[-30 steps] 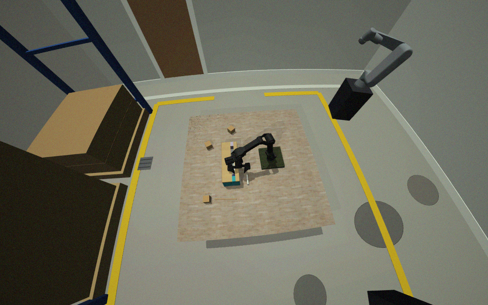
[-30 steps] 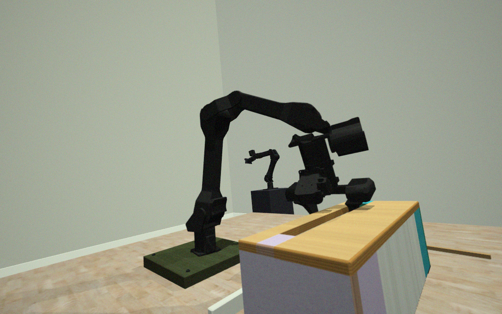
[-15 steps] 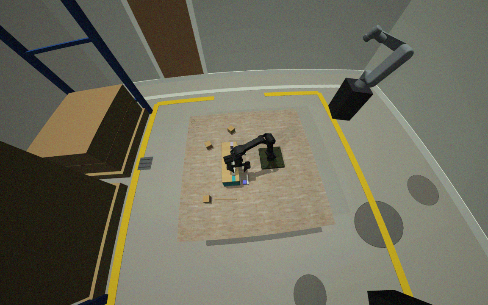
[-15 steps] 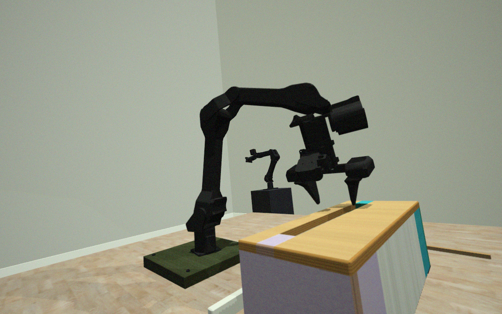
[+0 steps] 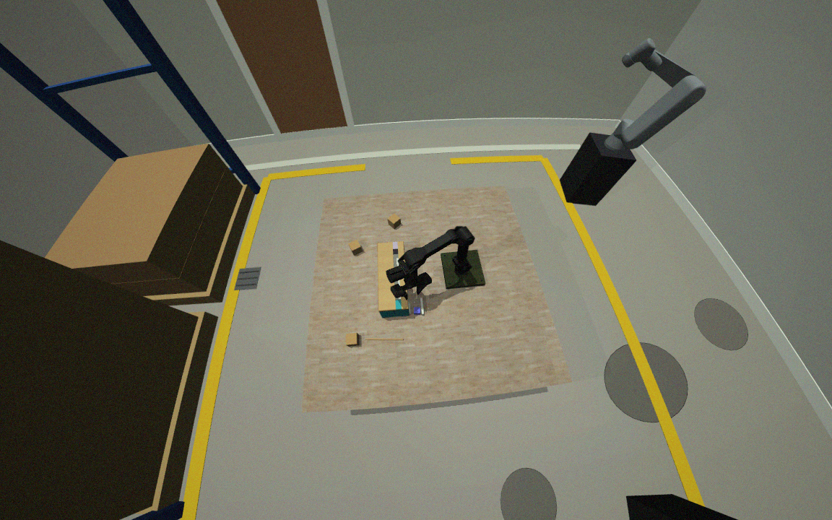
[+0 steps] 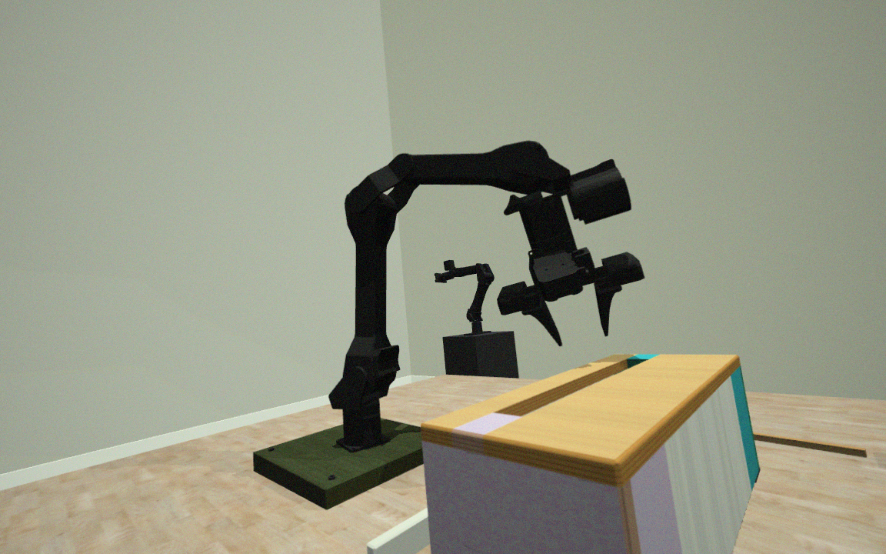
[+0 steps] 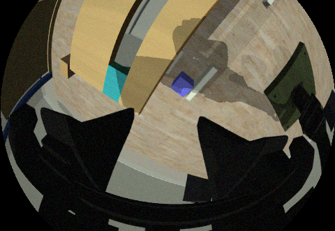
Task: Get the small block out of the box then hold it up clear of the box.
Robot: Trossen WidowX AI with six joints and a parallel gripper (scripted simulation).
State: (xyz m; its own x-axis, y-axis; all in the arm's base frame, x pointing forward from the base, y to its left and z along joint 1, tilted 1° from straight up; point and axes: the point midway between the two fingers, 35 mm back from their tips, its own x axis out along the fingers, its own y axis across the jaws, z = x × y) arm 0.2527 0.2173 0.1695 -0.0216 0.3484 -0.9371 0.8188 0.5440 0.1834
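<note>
The blue block lies 14 cm below my gripper tip, 3 cm to the left of it and 3 cm behind it. From my gripper tip the other things lie so: clear-fronted box 13 cm to the right, 9 cm below, 8 cm ahead; thin wooden stick 18 cm to the left, 15 cm below, 13 cm ahead.
</note>
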